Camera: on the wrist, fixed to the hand. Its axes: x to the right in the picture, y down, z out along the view.
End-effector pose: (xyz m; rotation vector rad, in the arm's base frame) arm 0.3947 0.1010 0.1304 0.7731 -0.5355 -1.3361
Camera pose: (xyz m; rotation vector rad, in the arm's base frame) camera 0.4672 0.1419 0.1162 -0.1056 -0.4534 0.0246
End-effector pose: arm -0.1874 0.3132 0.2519 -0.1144 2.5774 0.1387
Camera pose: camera -0.2064 0.3442 0.3281 1.6402 2.0641 1.3194
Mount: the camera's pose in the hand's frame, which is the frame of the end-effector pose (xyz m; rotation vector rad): -0.0262 0.0386 -0.0704 -0.5238 0.1155 1.5145
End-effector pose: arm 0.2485 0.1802 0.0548 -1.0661 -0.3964 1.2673
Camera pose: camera 0.2716 0.1239 -0.0038 1.9478 -0.3115 -2.3839
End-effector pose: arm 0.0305 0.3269 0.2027 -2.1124 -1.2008 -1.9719
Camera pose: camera -0.0064 0.2517 0.2131 -1.8587 0.9047 -1.4870
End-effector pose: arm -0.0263 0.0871 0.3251 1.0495 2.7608 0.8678
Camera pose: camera -0.0008 0.0601 0.4010 -2.3827 -0.9463 -1.2888
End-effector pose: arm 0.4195 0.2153 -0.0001 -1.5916 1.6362 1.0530
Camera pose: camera 0.3903 0.1658 0.0618 0.2510 -2.0941 -1.6519
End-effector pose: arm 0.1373 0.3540 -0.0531 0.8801 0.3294 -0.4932
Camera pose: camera 0.1309 0.4381 -0.0579 0.4378 -0.1598 1.0123
